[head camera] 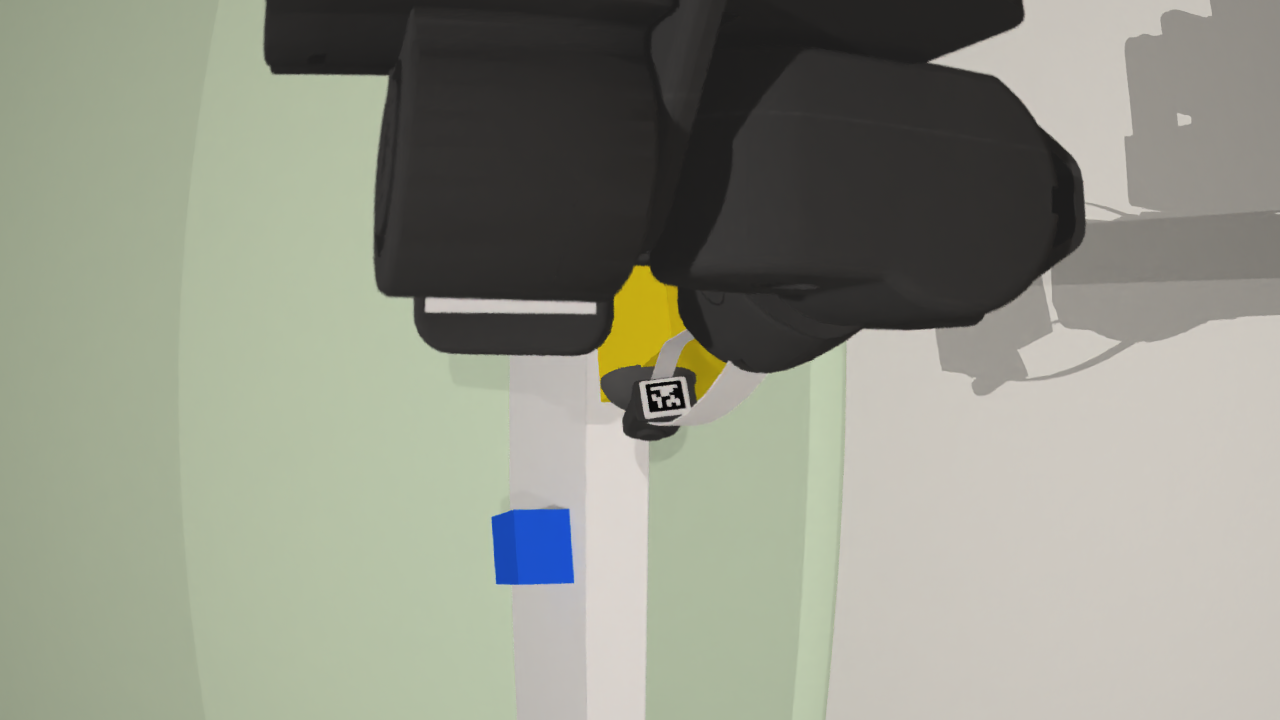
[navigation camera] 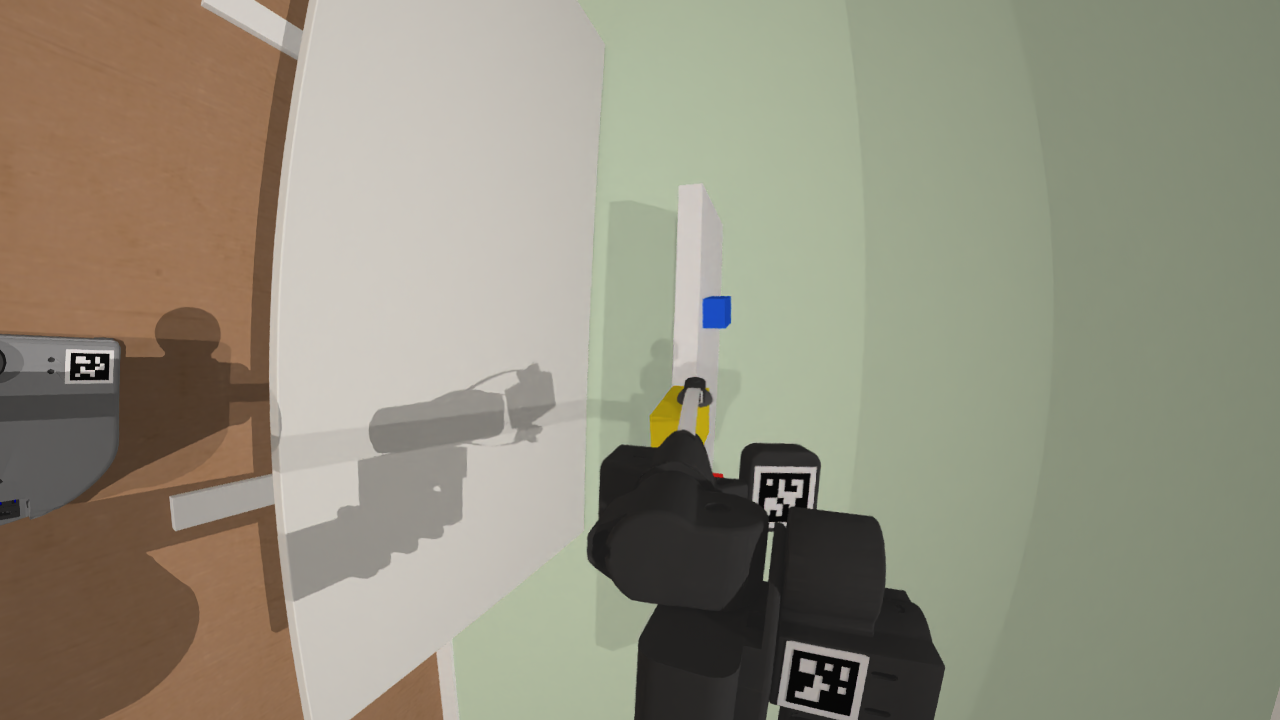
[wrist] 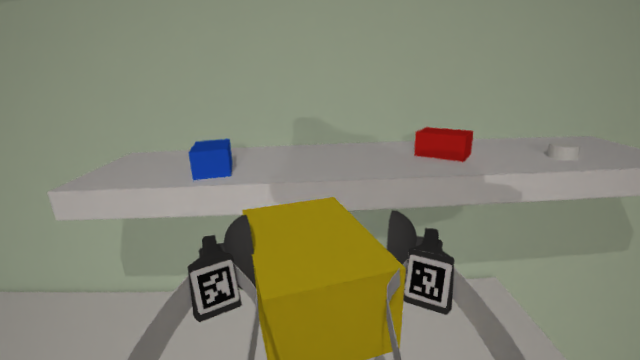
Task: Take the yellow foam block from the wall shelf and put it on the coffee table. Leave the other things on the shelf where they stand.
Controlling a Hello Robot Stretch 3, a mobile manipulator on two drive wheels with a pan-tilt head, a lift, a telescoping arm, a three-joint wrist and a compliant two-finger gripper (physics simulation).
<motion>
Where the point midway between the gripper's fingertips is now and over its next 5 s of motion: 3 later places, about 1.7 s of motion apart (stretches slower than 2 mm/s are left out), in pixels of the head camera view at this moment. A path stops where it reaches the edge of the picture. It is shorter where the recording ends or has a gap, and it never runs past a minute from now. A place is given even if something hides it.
My gripper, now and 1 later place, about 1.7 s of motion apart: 642, 294; 919, 383
</motion>
